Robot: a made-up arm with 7 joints. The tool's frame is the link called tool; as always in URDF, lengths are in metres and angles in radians.
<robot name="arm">
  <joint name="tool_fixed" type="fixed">
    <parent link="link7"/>
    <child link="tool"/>
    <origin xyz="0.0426 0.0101 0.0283" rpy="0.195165 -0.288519 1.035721"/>
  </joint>
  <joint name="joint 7" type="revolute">
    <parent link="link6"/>
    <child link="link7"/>
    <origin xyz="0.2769 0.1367 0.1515" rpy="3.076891 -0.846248 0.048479"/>
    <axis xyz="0 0 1"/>
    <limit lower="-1.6" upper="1.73" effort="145" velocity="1.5"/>
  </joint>
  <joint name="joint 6" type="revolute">
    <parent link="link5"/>
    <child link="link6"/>
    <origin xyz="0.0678 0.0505 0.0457" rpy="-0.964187 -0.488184 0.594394"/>
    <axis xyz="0 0 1"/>
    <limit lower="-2.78" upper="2.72" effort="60" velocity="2.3"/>
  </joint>
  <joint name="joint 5" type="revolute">
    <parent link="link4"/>
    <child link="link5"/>
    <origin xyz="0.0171 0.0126 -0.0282" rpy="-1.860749 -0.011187 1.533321"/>
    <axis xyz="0 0 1"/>
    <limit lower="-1.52" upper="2.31" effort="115" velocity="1.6"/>
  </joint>
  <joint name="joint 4" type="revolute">
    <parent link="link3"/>
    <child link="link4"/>
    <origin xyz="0.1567 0.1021 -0.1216" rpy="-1.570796 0 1.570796"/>
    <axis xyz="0 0 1"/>
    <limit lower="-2.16" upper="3.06" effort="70" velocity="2.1"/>
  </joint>
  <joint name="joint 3" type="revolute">
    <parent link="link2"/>
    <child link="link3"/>
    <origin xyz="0.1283 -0.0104 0.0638" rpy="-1.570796 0 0.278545"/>
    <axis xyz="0 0 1"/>
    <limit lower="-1.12" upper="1.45" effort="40" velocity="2.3"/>
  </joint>
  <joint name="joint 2" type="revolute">
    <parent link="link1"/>
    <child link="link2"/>
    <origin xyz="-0.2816 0.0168 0.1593" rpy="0 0.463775 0"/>
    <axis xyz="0 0 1"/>
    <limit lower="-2.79" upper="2.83" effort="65" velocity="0.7"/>
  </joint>
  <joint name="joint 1" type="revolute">
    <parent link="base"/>
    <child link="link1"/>
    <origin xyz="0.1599 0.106 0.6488" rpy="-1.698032 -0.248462 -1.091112"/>
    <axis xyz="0 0 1"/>
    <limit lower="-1.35" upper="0.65" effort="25" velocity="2.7"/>
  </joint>
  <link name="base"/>
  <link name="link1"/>
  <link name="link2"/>
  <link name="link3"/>
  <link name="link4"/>
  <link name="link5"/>
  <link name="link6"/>
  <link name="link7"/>
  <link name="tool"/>
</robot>
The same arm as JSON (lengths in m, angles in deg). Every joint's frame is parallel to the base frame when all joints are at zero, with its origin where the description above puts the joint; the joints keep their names.
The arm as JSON. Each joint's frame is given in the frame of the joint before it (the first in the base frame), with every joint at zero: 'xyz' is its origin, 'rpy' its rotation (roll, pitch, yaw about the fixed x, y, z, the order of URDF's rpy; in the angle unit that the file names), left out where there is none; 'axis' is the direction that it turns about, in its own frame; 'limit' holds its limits. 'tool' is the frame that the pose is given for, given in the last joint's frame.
{
  "units": {
    "length": "m",
    "angle": "deg"
  },
  "joints": [
    {
      "name": "joint 1",
      "type": "revolute",
      "origin": {
        "xyz": [
          0.1599,
          0.106,
          0.6488
        ]
      },
      "axis": [
        0.89437,
        0.430086,
        -0.122996
      ],
      "limit": {
        "lower": -77.35,
        "upper": 37.24
      }
    },
    {
      "name": "joint 2",
      "type": "revolute",
      "origin": {
        "xyz": [
          0.0165,
          0.306,
          -0.105
        ]
      },
      "axis": "+x",
      "limit": {
        "lower": -159.86,
        "upper": 162.15
      }
    },
    {
      "name": "joint 3",
      "type": "revolute",
      "origin": {
        "xyz": [
          0.0638,
          -0.1205,
          0.0453
        ]
      },
      "axis": "-z",
      "limit": {
        "lower": -64.17,
        "upper": 83.08
      }
    },
    {
      "name": "joint 4",
      "type": "revolute",
      "origin": {
        "xyz": [
          -0.1021,
          -0.1567,
          0.1216
        ]
      },
      "axis": "+y",
      "limit": {
        "lower": -123.76,
        "upper": 175.33
      }
    },
    {
      "name": "joint 5",
      "type": "revolute",
      "origin": {
        "xyz": [
          -0.0171,
          -0.0282,
          0.0126
        ]
      },
      "axis": [
        0.957465,
        -0.285889,
        0.039099
      ],
      "limit": {
        "lower": -87.09,
        "upper": 132.35
      }
    },
    {
      "name": "joint 6",
      "type": "revolute",
      "origin": {
        "xyz": [
          0.0268,
          -0.0607,
          0.0695
        ]
      },
      "axis": [
        0.355706,
        -0.66031,
        -0.66141
      ],
      "limit": {
        "lower": -159.28,
        "upper": 155.84
      }
    },
    {
      "name": "joint 7",
      "type": "revolute",
      "origin": {
        "xyz": [
          0.0096,
          -0.3279,
          0.1035
        ]
      },
      "axis": "+z",
      "limit": {
        "lower": -91.67,
        "upper": 99.12
      }
    }
  ],
  "tool": {
    "origin": {
      "xyz": [
        0.0272,
        -0.0343,
        0.0283
      ],
      "rpy": [
        11.18,
        -16.53,
        -5.62
      ]
    }
  }
}

